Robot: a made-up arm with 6 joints. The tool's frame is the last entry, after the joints. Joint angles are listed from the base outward. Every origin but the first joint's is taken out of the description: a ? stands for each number. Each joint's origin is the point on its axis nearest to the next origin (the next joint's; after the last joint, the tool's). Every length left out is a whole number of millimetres.
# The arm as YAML. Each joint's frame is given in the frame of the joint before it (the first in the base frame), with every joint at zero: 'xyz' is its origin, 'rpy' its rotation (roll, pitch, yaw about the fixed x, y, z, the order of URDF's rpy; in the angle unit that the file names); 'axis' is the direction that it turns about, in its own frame. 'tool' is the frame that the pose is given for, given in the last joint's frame.
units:
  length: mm
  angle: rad
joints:
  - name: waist
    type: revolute
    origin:
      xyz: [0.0, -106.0, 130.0]
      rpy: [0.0, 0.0, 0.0]
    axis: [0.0, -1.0, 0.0]
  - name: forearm
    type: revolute
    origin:
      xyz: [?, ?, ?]
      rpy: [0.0, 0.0, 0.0]
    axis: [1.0, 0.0, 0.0]
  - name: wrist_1
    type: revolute
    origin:
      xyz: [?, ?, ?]
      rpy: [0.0, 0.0, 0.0]
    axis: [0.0, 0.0, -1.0]
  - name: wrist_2
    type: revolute
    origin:
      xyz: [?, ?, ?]
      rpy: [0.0, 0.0, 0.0]
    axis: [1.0, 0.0, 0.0]
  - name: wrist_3
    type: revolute
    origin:
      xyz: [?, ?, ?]
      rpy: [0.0, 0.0, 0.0]
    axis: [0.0, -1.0, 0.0]
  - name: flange
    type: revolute
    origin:
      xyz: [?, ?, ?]
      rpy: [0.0, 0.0, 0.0]
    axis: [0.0, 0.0, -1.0]
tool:
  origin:
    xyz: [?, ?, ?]
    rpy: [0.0, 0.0, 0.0]
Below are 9 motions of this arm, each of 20 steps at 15 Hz.
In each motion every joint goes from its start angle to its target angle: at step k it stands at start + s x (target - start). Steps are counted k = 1, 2, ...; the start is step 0. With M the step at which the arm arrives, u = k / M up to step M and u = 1 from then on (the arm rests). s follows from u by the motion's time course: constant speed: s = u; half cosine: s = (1 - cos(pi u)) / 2; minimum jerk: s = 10 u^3 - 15 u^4 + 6 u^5.
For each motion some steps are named. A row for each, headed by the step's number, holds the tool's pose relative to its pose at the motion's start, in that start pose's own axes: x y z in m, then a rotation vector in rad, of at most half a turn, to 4 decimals.
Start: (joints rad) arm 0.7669 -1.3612 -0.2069 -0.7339 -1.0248 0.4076
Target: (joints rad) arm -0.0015 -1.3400 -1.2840 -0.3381 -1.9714 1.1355
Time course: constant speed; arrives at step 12
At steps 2, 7, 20:
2: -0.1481 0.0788 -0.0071 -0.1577 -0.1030 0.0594
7: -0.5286 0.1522 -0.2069 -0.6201 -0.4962 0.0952
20: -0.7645 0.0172 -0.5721 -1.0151 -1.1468 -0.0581

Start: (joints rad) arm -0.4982 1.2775 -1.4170 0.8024 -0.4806 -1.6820
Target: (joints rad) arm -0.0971 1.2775 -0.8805 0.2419 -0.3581 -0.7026
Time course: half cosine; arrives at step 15
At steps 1, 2, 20:
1: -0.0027 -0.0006 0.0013 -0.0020 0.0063 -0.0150
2: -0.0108 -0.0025 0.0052 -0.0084 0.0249 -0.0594
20: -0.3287 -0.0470 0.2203 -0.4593 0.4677 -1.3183

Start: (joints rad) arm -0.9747 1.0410 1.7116 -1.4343 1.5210 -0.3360
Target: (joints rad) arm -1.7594 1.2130 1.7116 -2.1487 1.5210 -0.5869
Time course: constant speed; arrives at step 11
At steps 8, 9, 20:
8: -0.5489 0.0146 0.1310 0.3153 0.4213 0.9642
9: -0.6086 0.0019 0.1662 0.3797 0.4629 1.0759
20: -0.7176 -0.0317 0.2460 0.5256 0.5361 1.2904

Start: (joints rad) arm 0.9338 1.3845 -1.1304 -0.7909 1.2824 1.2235
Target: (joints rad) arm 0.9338 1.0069 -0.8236 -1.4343 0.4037 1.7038
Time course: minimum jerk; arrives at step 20
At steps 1, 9, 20:
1: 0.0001 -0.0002 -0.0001 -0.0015 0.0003 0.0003
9: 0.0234 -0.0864 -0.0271 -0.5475 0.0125 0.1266
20: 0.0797 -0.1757 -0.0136 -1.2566 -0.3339 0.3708

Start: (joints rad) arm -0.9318 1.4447 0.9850 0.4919 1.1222 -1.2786
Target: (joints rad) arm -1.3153 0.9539 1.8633 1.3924 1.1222 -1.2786
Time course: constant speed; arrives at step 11
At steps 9, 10, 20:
9: -0.1739 -0.5885 0.3200 -1.0149 -0.1673 -0.5832
10: -0.1823 -0.6310 0.3979 -1.1338 -0.2361 -0.6126
20: -0.1873 -0.6643 0.4816 -1.2509 -0.3147 -0.6322

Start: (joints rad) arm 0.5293 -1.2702 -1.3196 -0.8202 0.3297 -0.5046
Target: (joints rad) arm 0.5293 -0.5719 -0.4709 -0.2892 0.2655 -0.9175
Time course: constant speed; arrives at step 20
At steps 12, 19, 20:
12: -0.1006 -0.2246 -0.0415 0.2669 -0.1305 -0.5104
19: -0.1863 -0.3080 -0.0566 0.4176 -0.3362 -0.8051
20: -0.1992 -0.3167 -0.0590 0.4368 -0.3719 -0.8466

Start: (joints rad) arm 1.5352 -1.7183 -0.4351 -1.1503 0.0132 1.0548
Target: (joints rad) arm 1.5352 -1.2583 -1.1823 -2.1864 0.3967 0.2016
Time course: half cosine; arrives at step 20
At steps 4, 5, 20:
4: 0.0039 0.0121 0.0598 0.0622 -0.1088 0.0905
5: 0.0055 0.0159 0.0924 0.0921 -0.1698 0.1355
20: -0.0237 -0.1862 0.5533 0.0254 -1.3126 0.4461

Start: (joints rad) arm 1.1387 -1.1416 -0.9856 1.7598 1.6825 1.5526
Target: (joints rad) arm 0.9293 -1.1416 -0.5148 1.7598 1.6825 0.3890
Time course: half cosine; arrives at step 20
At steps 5, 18, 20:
5: -0.0133 0.0287 -0.0007 0.0415 -0.0050 0.1600
18: -0.1218 0.1569 0.0277 0.2357 -0.1765 1.0704
20: -0.1254 0.1594 0.0289 0.2394 -0.1851 1.0972

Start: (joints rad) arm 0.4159 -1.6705 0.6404 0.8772 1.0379 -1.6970
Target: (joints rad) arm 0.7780 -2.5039 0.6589 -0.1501 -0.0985 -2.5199
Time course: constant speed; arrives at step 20
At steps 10, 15, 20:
10: -0.2161 -0.1451 0.0185 0.4637 0.5558 0.9707
15: -0.2553 -0.2680 0.0966 0.8127 0.9444 1.2093
20: -0.2162 -0.3805 0.1858 1.2041 1.3510 1.2019

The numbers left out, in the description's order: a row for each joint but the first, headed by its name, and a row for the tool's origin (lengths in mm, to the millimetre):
forearm: -106.0 0.0 -391.0
wrist_1: 0.0 -48.0 -86.0
wrist_2: 469.0 118.0 0.0
wrist_3: 0.0 -41.0 -195.0
flange: 18.0 0.0 -1.0
tool: 118.0 56.0 0.0

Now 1 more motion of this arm.
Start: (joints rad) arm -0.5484 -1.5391 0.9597 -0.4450 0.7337 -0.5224
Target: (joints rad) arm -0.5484 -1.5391 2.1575 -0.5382 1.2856 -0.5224
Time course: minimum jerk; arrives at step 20
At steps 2, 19, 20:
2: -0.0032 -0.0040 -0.0022 -0.0060 0.0031 -0.0063
19: -0.5269 -0.2687 0.0079 -0.7673 0.5170 -0.4854
20: -0.5275 -0.2687 0.0082 -0.7681 0.5177 -0.4856

